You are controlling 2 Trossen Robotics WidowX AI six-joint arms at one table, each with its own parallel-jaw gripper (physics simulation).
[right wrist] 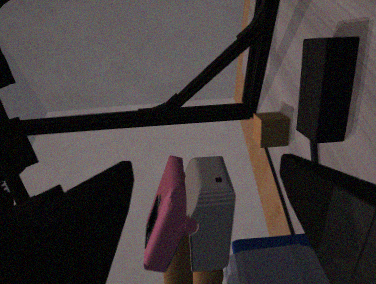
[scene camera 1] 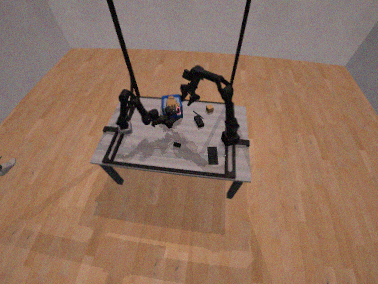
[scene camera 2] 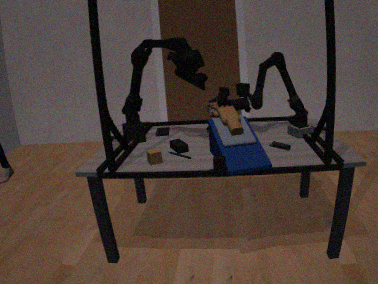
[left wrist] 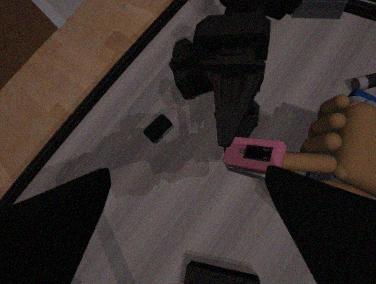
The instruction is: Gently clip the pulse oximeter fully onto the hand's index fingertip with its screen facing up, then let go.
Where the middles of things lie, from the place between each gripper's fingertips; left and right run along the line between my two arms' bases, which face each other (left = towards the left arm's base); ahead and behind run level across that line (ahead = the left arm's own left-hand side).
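The pulse oximeter (right wrist: 200,202) has my left hand 100 mm above it, 50 mm to the left of it and 10 mm past it. Counting from that same left hand, I find the blue stand (scene camera 2: 242,159) 160 mm to the right, 220 mm behind and 240 mm below, while the tan cube (right wrist: 271,129) is 190 mm to the left, 230 mm behind and 250 mm below. The index fingertip (right wrist: 181,260) is 60 mm to the right of my left hand, 30 mm behind it and 90 mm below it.
As for the pulse oximeter and my right hand, the hand is 1 cm to the left of it, 1 cm below it and 3 cm past it. Going by its middle, the pulse oximeter is nearer to my right hand than to my left hand. From my right hand, the blue stand is 12 cm to the right, 23 cm behind and 13 cm below; the tan cube is 23 cm to the left, 24 cm behind and 14 cm below, and going by their middles it is, of the things named here, the farthest from my right hand. The index fingertip is 2 cm to the right of my right hand, 5 cm behind it and 2 cm above it.
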